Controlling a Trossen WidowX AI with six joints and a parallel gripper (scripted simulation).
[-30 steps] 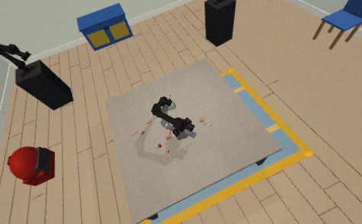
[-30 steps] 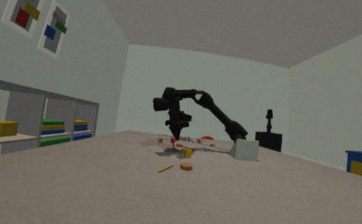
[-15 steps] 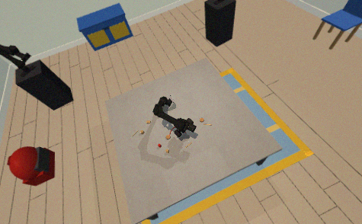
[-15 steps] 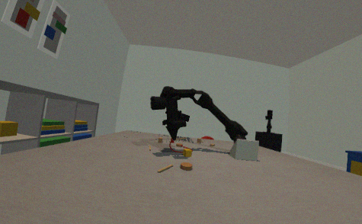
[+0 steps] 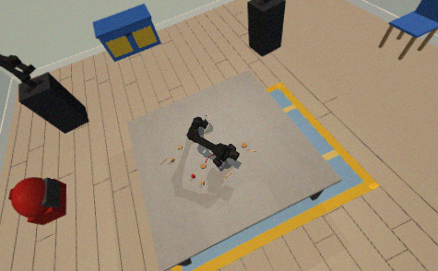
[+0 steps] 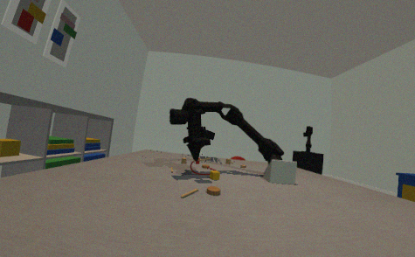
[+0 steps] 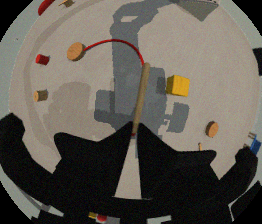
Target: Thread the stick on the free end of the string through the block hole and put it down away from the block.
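My gripper tip is 8 cm past the yellow wooden block, 5 cm to the right of it and 4 cm above it. The rest, counted from my gripper tip: small red piece: 4 cm behind, 26 cm to the right, 4 cm below.
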